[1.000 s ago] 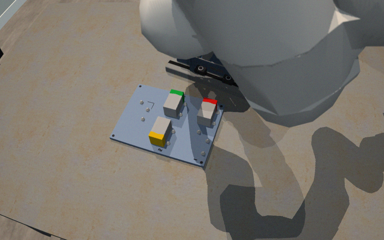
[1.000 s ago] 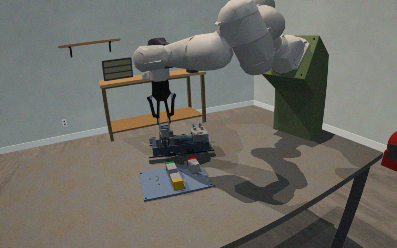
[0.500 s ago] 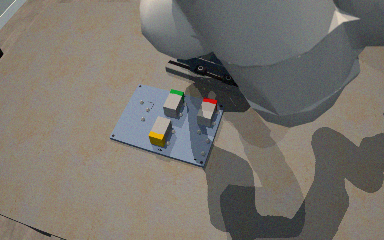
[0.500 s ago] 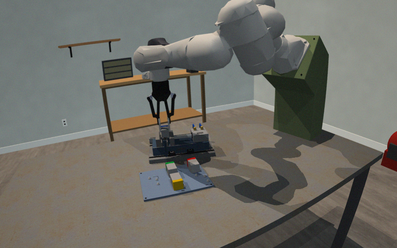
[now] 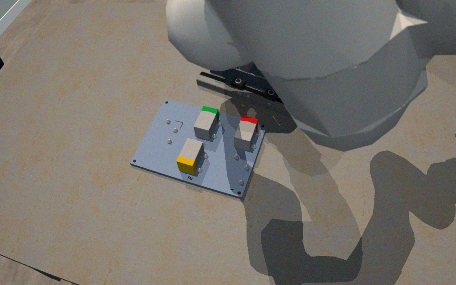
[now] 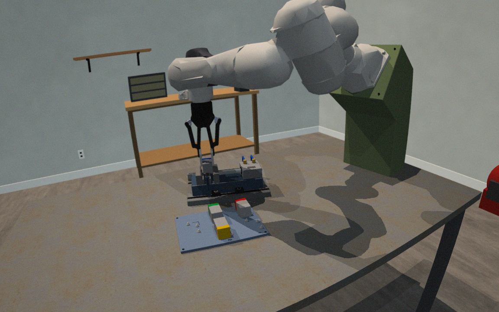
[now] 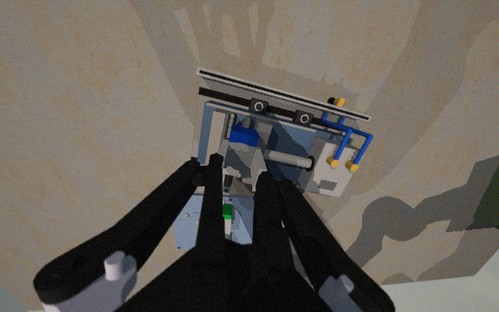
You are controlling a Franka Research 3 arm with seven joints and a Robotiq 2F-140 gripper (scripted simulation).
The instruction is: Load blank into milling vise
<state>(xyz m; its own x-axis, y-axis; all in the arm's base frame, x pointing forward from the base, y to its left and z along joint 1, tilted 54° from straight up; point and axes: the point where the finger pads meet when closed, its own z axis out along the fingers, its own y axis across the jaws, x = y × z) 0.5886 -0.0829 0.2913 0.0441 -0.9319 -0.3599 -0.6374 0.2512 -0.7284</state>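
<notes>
My hand is 4 cm above the blue-ended blank. From my hand the other things lie so: fixed jaw: 3 cm ahead, 1 cm to the left, 7 cm below; then grey rod: 8 cm behind, 7 cm below; then work stop: 5 cm to the left, 6 cm below.
</notes>
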